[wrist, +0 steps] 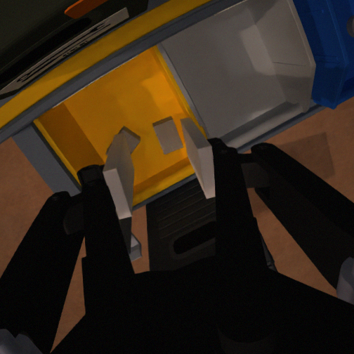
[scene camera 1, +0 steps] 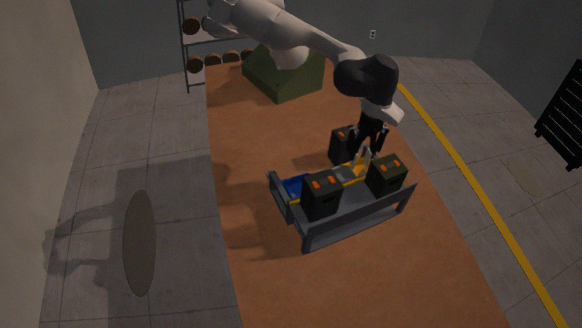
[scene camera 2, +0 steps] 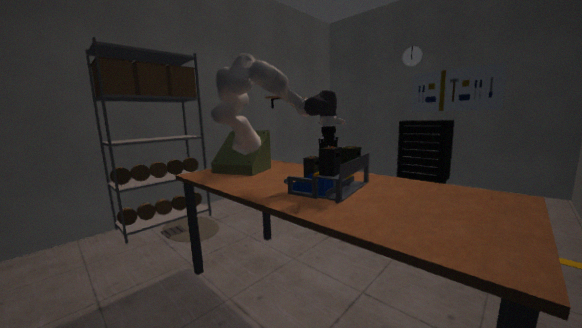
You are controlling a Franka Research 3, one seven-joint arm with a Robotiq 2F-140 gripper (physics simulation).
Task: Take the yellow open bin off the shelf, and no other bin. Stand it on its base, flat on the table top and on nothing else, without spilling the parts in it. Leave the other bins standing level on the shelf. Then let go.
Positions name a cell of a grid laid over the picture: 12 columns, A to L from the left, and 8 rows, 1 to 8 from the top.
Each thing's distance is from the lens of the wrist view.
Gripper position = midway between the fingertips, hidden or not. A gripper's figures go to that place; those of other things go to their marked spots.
my gripper (wrist: F4): 0.21 m
yellow open bin (wrist: E3): 0.27 m
